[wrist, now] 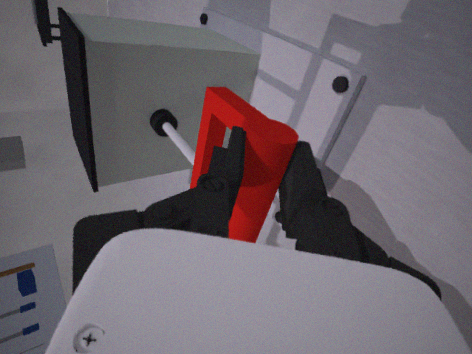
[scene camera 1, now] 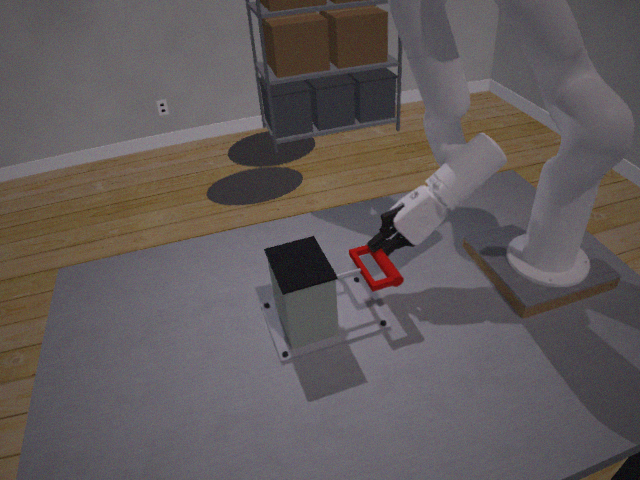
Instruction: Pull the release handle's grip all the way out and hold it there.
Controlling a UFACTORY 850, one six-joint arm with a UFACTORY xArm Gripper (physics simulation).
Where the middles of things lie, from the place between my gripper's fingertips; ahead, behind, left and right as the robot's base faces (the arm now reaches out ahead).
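There is the base plate (scene camera 1: 359, 316), and it sits 10 cm lower than my hand. It is also 14 cm forward of my hand and 3 cm to the left of it.
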